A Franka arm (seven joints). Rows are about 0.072 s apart.
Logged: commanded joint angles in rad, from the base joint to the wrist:
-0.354 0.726 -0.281 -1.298 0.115 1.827 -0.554
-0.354 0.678 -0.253 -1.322 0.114 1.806 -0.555
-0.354 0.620 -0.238 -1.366 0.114 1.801 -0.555
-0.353 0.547 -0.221 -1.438 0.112 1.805 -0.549
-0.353 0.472 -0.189 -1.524 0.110 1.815 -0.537
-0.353 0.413 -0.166 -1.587 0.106 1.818 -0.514
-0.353 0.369 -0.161 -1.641 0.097 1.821 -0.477
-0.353 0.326 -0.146 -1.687 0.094 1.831 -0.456
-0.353 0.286 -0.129 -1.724 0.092 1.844 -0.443
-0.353 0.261 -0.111 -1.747 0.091 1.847 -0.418
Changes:
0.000 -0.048 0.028 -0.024 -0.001 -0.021 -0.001
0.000 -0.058 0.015 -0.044 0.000 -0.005 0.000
0.001 -0.073 0.017 -0.072 -0.002 0.004 0.006
0.000 -0.075 0.032 -0.086 -0.002 0.010 0.012
0.000 -0.059 0.023 -0.063 -0.004 0.003 0.023
0.000 -0.044 0.005 -0.054 -0.009 0.003 0.037
0.000 -0.043 0.015 -0.046 -0.003 0.010 0.021
0.000 -0.040 0.017 -0.037 -0.002 0.013 0.013
0.000 -0.025 0.018 -0.023 -0.001 0.003 0.025

